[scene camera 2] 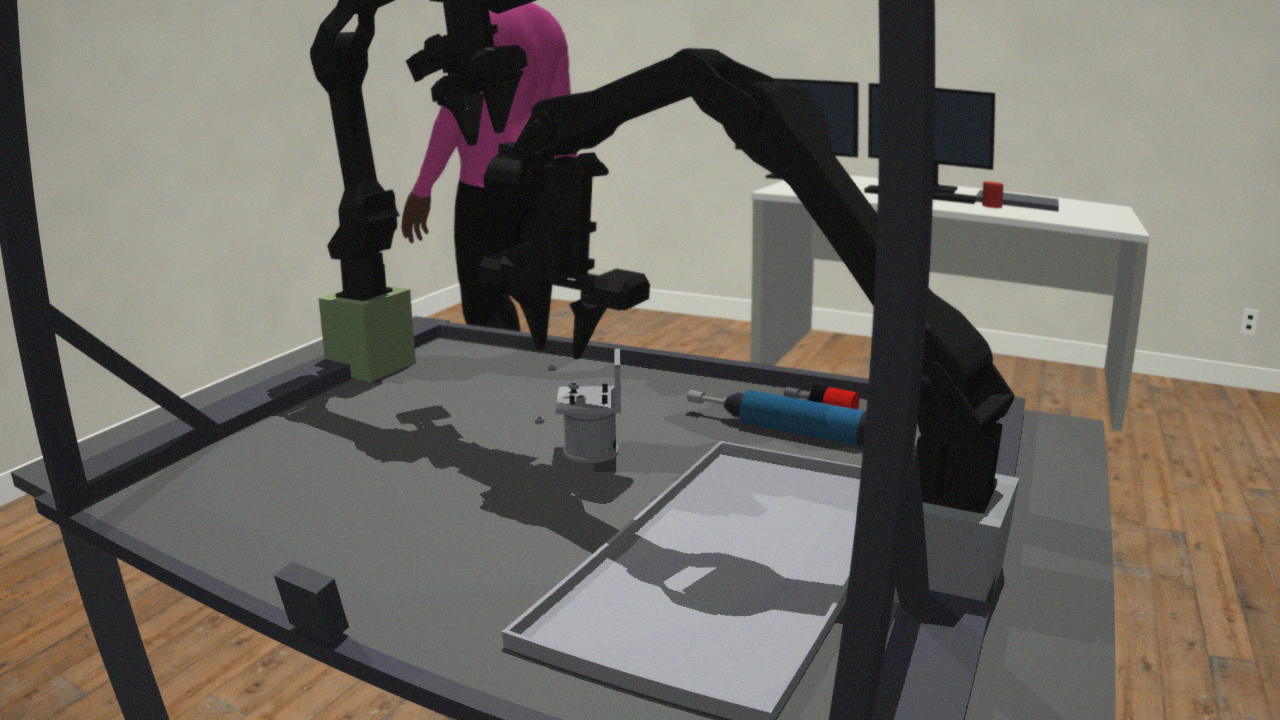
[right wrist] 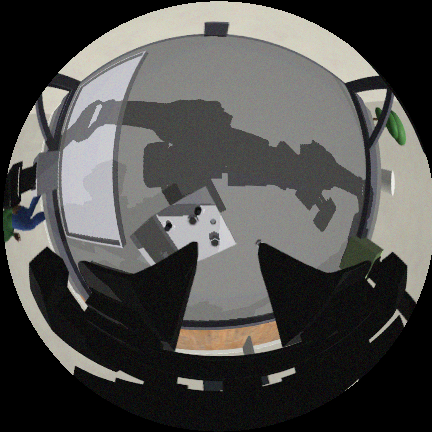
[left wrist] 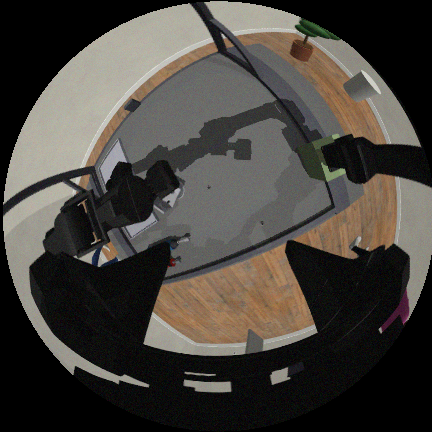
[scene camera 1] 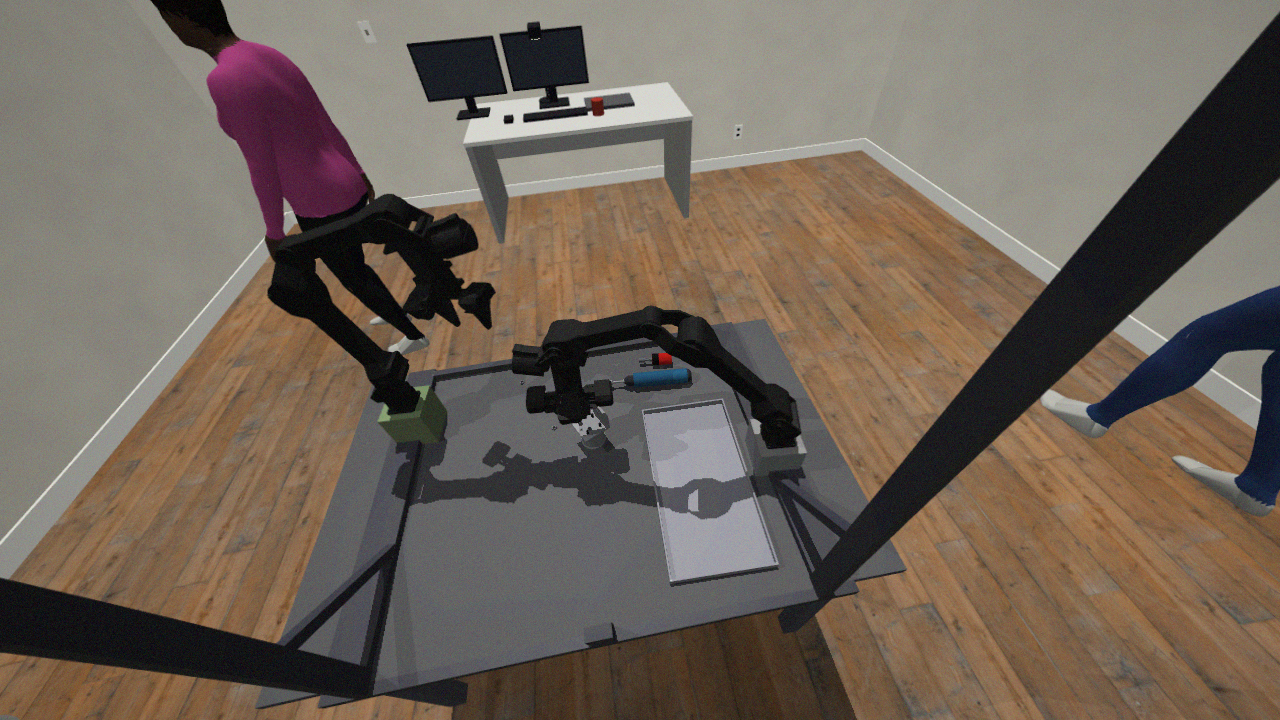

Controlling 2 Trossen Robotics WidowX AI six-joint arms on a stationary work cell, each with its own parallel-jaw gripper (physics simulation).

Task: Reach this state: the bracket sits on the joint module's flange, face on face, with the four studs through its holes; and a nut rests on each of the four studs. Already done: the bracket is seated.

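Frame: origin at the left arm's base, x left, y ahead, z down, level; centimetres.
Seen in the pictures: left gripper, between the fingertips: (scene camera 2: 485, 139) (left wrist: 229, 248) (scene camera 1: 474, 326); right gripper, between the fingertips: (scene camera 2: 558, 353) (right wrist: 228, 248); left arm's base, origin of its link: (scene camera 2: 364, 293) (right wrist: 372, 267) (left wrist: 333, 155) (scene camera 1: 404, 403); right arm's base, origin of its link: (scene camera 2: 955, 490) (scene camera 1: 777, 435).
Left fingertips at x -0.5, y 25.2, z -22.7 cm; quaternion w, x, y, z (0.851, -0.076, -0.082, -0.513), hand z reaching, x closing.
Observation:
Offsets run from my left fingertips to a thing's top centre.
The white bracket (scene camera 1: 588, 424) (scene camera 2: 616, 380) (right wrist: 205, 230) sits on the grey joint module @[dx -8.9, dy +20.4, dz +26.6 cm] (scene camera 1: 592, 441) (scene camera 2: 589, 438), its side plate upright. Dark studs stand through it. A nut @[dx -8.3, dy +18.0, dz +26.5 cm] (scene camera 2: 573, 387) (right wrist: 214, 241) appears to rest on one stud; another stud is hidden behind a finger in the right wrist view. Two loose nuts lie on the table: one @[dx -4.4, dy +10.0, dz +33.5 cm] (scene camera 1: 554, 428) (scene camera 2: 538, 420) (left wrist: 209, 187) (right wrist: 258, 242) near the module, another @[dx +12.9, dy -0.1, dz +33.5 cm] (scene camera 1: 522, 382) (scene camera 2: 551, 367) (left wrist: 262, 223) farther back. My right gripper (scene camera 2: 559, 352) (right wrist: 228, 248) is part open, empty, above and behind the bracket. My left gripper (scene camera 1: 472, 323) (scene camera 2: 486, 137) (left wrist: 229, 248) is open, empty, high up.
A shallow white tray @[dx -23.3, dy +45.2, dz +32.5 cm] (scene camera 1: 716, 546) (scene camera 2: 760, 653) (right wrist: 90, 200) lies right of the module in the scene views. A blue tool @[dx +7.3, dy +36.5, dz +29.9 cm] (scene camera 1: 662, 377) (scene camera 2: 796, 417) and a red-handled tool @[dx +14.8, dy +39.2, dz +30.6 cm] (scene camera 1: 662, 359) (scene camera 2: 841, 398) lie at the back right. Dark frame posts rise at the table's sides.

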